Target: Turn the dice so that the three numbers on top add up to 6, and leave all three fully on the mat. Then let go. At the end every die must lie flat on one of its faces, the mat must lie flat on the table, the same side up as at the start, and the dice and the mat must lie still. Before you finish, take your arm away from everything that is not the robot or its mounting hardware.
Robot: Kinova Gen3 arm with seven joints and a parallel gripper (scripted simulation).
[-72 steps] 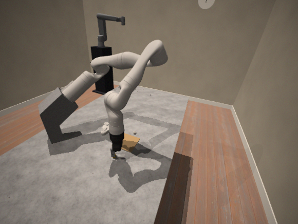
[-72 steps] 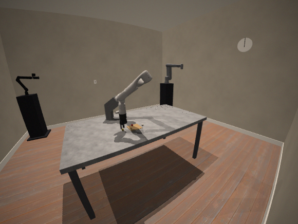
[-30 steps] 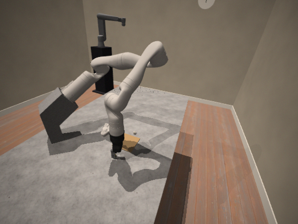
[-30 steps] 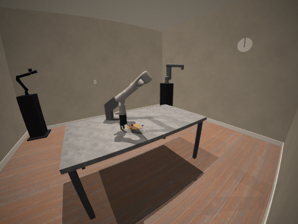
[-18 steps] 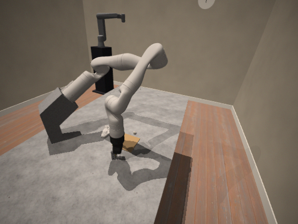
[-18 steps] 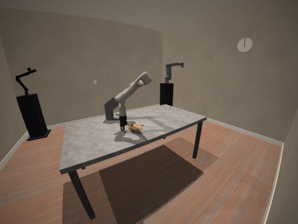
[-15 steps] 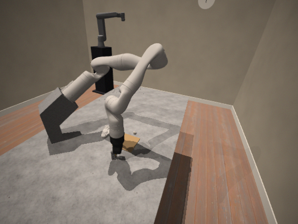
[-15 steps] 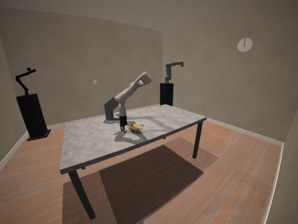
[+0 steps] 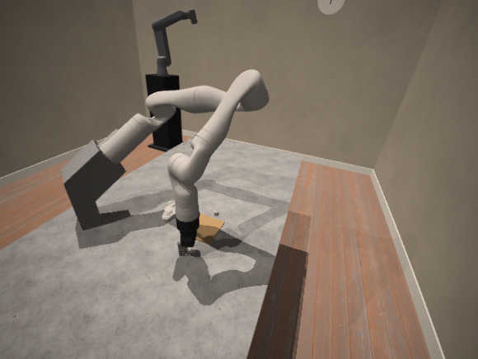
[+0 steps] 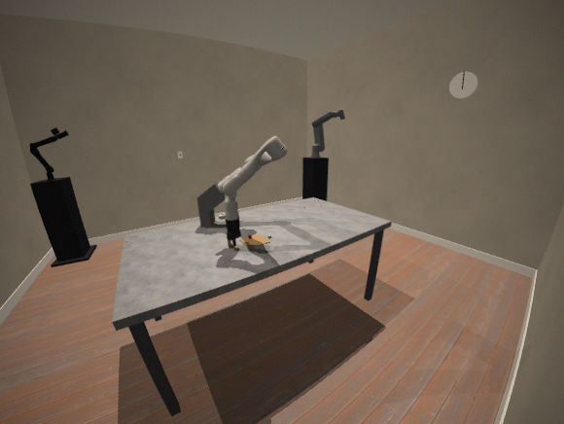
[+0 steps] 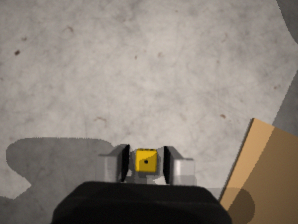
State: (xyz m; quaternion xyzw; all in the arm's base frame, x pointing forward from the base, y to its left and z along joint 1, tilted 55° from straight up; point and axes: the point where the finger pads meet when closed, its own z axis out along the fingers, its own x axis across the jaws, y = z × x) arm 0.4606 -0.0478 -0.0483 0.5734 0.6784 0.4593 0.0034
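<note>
My hand is 10 mm above the yellow die. The rest, counted from my hand: tan mat 140 mm to the left, 20 mm below; white die 240 mm to the left, 10 mm below; red die 130 mm to the left, 50 mm behind, 10 mm below.
</note>
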